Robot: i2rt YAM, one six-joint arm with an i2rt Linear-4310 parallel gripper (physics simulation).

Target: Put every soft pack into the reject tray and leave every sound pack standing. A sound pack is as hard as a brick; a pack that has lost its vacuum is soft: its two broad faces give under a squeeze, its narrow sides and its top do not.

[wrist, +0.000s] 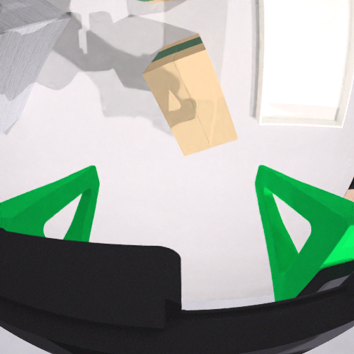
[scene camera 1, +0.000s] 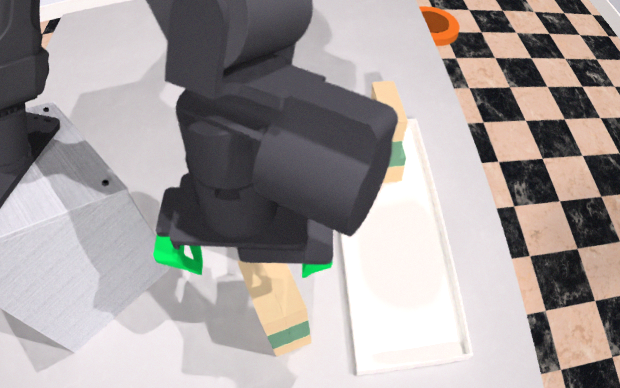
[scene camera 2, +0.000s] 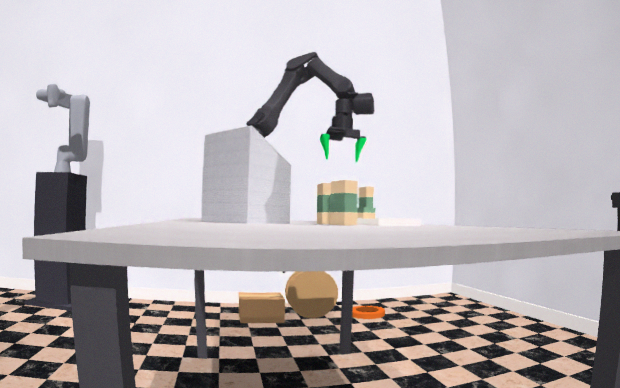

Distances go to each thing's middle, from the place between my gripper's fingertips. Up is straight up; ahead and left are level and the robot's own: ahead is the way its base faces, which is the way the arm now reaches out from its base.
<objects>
Now: the white reject tray (scene camera 1: 406,310) 190 mm below my hand, 160 mm to the left of it and 160 mm ahead of it.
</objects>
